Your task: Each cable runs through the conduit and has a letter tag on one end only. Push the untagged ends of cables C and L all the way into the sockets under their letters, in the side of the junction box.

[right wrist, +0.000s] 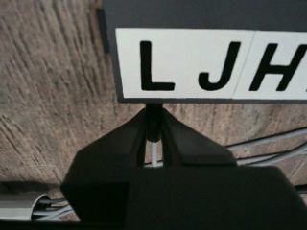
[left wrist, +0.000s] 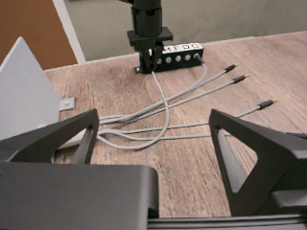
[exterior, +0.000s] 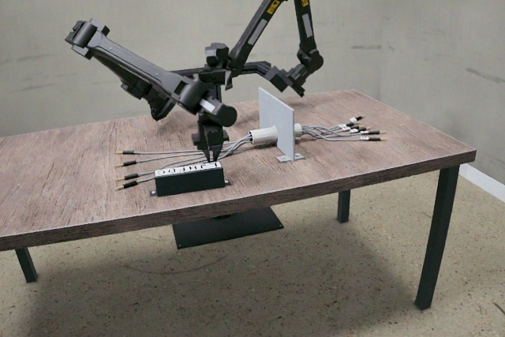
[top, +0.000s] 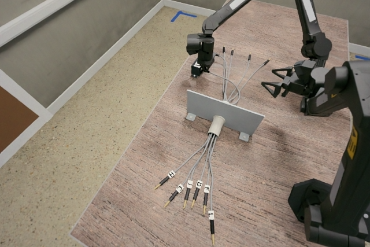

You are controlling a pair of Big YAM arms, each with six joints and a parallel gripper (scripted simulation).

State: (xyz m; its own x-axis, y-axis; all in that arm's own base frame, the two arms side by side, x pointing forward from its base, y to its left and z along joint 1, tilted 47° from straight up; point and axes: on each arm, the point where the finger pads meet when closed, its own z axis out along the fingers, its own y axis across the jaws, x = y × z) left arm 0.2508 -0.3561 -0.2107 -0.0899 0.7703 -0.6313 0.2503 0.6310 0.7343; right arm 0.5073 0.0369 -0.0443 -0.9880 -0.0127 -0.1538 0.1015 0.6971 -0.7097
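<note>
Right now the black cable plug is 20 mm ahead of my right hand. The rest, counted from my right hand: grey upright panel: 140 mm behind, 280 mm to the left, 70 mm above; tagged plug: 220 mm behind, 690 mm to the left, 30 mm below.
</note>
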